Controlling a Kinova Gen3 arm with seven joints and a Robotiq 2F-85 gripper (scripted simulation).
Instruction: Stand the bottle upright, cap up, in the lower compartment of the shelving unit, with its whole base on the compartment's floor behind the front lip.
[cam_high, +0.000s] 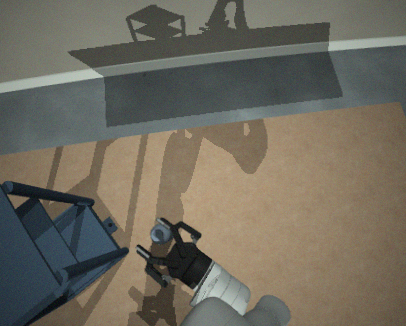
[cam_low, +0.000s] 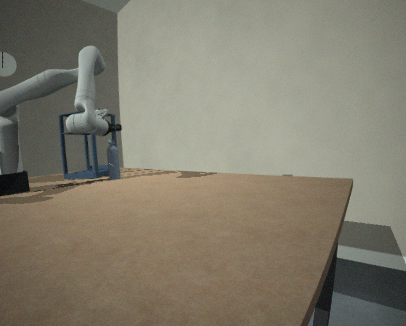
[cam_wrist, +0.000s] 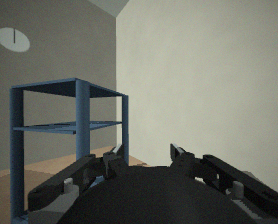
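Right now my hand is 120 mm above the pale blue bottle. From my hand the other things lie so: shelving unit (40 mm ahead, 290 mm to the left, 60 mm below).
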